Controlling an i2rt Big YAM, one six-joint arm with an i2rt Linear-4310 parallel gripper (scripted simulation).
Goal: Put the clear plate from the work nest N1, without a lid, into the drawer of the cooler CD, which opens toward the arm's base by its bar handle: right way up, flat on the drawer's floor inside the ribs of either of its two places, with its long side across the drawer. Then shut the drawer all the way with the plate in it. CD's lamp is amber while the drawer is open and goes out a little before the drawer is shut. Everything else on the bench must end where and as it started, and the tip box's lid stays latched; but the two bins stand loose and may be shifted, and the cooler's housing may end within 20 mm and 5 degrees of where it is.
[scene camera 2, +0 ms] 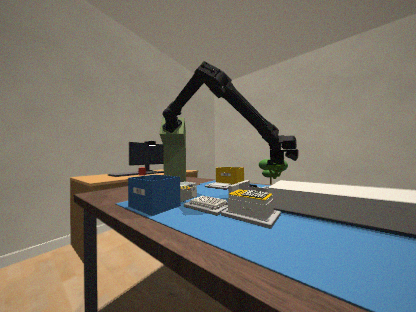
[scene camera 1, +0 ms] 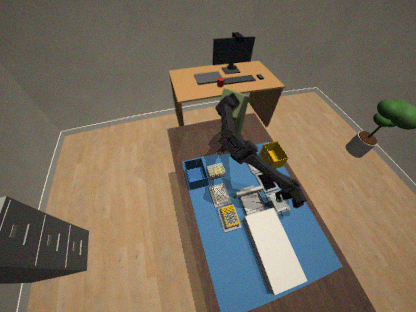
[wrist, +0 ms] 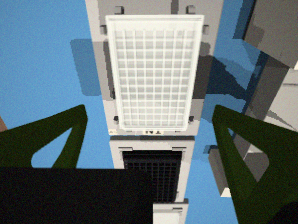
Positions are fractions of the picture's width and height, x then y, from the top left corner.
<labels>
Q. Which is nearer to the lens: the yellow-topped tip box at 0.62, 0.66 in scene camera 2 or the blue bin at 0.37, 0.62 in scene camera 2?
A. The yellow-topped tip box.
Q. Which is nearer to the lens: the clear plate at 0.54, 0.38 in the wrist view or the black plate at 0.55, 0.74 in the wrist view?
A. The clear plate.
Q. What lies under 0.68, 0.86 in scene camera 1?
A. A cooler CD.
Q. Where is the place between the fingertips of the gripper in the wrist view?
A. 0.50, 0.50
</labels>
